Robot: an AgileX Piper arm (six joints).
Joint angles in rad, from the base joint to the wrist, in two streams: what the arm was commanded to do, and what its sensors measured. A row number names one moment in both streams.
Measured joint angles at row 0:
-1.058, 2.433, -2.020, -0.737, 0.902, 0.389
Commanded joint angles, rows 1 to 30:
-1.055, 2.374, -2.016, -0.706, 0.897, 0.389
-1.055, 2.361, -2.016, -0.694, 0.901, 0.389
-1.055, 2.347, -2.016, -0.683, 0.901, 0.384
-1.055, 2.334, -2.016, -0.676, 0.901, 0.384
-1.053, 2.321, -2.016, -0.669, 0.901, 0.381
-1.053, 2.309, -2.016, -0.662, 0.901, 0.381
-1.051, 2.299, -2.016, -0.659, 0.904, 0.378
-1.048, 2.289, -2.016, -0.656, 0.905, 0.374
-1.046, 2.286, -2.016, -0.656, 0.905, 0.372
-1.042, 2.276, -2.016, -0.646, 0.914, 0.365
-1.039, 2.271, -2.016, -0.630, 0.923, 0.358
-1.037, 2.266, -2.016, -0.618, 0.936, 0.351
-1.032, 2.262, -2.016, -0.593, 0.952, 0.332
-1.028, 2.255, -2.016, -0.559, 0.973, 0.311
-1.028, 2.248, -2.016, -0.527, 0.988, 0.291
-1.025, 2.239, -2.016, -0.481, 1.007, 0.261
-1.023, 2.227, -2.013, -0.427, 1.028, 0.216
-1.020, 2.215, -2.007, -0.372, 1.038, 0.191
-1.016, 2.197, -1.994, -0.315, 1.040, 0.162
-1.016, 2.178, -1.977, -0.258, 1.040, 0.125
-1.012, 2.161, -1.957, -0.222, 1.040, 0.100
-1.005, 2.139, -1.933, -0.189, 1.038, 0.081
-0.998, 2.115, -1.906, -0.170, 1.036, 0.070
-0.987, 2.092, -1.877, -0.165, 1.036, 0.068
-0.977, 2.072, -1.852, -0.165, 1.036, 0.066
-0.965, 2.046, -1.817, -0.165, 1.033, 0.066
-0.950, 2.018, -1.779, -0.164, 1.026, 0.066
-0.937, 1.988, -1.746, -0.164, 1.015, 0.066
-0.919, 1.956, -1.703, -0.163, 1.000, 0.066
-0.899, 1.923, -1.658, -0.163, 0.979, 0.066
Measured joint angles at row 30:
-0.958, 2.033, -1.801, -0.181, 1.024, 0.079
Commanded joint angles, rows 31 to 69:
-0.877, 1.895, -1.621, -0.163, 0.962, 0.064
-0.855, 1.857, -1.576, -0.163, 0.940, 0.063
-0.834, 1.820, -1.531, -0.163, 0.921, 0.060
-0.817, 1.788, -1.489, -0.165, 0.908, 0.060
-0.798, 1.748, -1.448, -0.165, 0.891, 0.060
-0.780, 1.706, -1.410, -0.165, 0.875, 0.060
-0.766, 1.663, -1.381, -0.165, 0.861, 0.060
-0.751, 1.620, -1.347, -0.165, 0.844, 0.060
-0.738, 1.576, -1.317, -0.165, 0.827, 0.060
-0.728, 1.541, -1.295, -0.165, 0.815, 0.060
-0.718, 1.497, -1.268, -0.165, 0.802, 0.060
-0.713, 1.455, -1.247, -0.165, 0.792, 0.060
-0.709, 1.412, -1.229, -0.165, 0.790, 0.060
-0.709, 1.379, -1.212, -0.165, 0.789, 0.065
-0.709, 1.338, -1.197, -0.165, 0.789, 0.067
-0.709, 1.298, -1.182, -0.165, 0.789, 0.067
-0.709, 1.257, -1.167, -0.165, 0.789, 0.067
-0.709, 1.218, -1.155, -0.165, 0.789, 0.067
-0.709, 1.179, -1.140, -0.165, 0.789, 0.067
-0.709, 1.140, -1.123, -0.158, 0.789, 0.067
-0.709, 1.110, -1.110, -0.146, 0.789, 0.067
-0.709, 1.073, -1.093, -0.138, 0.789, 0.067
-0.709, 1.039, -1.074, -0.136, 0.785, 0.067
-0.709, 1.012, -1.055, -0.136, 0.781, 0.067
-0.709, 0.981, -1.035, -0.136, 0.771, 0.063
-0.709, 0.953, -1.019, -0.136, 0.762, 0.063
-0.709, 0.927, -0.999, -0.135, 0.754, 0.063
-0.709, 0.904, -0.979, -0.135, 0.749, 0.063
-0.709, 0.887, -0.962, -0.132, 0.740, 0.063
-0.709, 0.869, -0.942, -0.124, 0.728, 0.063
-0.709, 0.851, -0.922, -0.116, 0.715, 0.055
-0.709, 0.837, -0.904, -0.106, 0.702, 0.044
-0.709, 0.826, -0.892, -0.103, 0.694, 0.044
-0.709, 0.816, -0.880, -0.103, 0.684, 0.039
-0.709, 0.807, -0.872, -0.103, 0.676, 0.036
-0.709, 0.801, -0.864, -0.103, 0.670, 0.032
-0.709, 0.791, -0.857, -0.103, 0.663, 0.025
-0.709, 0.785, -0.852, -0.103, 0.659, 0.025
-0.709, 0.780, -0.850, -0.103, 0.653, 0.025
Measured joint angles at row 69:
-0.711, 0.810, -0.871, -0.110, 0.697, 0.043
